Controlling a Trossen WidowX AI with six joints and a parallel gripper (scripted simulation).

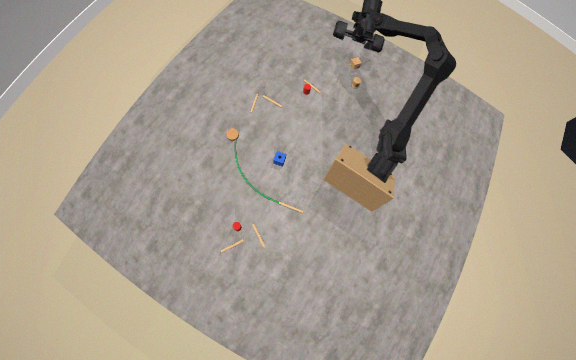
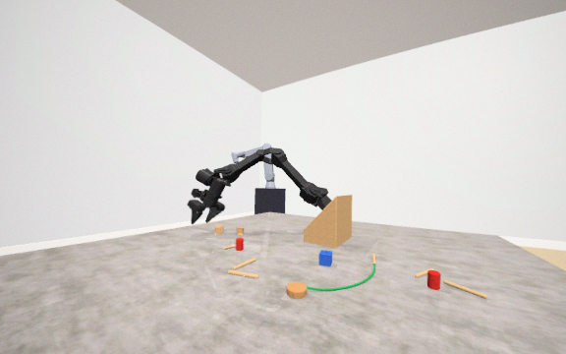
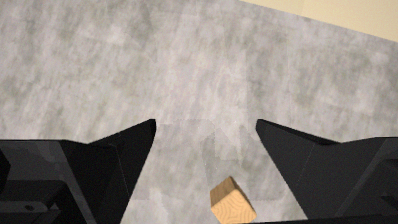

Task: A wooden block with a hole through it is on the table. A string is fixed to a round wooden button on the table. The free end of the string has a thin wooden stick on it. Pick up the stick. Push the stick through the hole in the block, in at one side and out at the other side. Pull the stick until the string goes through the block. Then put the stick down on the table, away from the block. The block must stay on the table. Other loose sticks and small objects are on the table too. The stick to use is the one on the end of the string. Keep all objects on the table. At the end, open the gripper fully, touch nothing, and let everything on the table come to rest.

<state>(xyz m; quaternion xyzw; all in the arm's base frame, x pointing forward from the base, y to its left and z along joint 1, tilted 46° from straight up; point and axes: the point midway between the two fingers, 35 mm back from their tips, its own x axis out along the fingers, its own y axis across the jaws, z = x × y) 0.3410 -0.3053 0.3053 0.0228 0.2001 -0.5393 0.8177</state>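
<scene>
Now: gripper tip 560 mm to the right of the blue block, 90 mm past it and 30 mm above it. From my gripper tip the other things lie so: wooden cylinder 150 mm to the left, 110 mm behind, 20 mm below; then small wooden cube 60 mm to the left, 60 mm behind, 30 mm below; then round wooden button 590 mm to the left, 80 mm ahead, 30 mm below.
</scene>
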